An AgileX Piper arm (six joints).
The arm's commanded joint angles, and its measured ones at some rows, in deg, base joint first. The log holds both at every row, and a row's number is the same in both.
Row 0, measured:
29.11 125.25 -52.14 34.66 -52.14 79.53
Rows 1 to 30, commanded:
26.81 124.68 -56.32 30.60 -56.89 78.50
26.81 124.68 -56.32 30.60 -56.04 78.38
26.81 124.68 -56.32 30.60 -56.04 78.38
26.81 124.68 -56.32 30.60 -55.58 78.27
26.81 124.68 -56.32 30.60 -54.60 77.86
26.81 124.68 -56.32 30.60 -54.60 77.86
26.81 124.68 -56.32 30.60 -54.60 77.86
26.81 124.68 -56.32 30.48 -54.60 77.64
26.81 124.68 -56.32 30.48 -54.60 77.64
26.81 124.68 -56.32 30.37 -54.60 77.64
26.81 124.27 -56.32 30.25 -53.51 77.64
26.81 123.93 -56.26 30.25 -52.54 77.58
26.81 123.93 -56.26 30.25 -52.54 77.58
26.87 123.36 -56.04 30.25 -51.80 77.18
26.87 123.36 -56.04 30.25 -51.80 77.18
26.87 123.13 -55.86 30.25 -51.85 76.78
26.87 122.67 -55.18 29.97 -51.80 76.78
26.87 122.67 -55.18 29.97 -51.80 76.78
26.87 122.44 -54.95 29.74 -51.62 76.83
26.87 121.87 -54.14 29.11 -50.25 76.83
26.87 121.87 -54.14 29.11 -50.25 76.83
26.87 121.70 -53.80 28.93 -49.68 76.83
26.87 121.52 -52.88 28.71 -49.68 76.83
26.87 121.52 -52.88 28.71 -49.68 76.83
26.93 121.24 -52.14 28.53 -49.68 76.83
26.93 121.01 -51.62 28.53 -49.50 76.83
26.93 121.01 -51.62 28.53 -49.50 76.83
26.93 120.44 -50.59 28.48 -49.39 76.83
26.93 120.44 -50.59 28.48 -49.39 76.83
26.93 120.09 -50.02 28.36 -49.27 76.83
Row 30, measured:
27.33 121.93 -50.71 30.14 -46.35 77.86
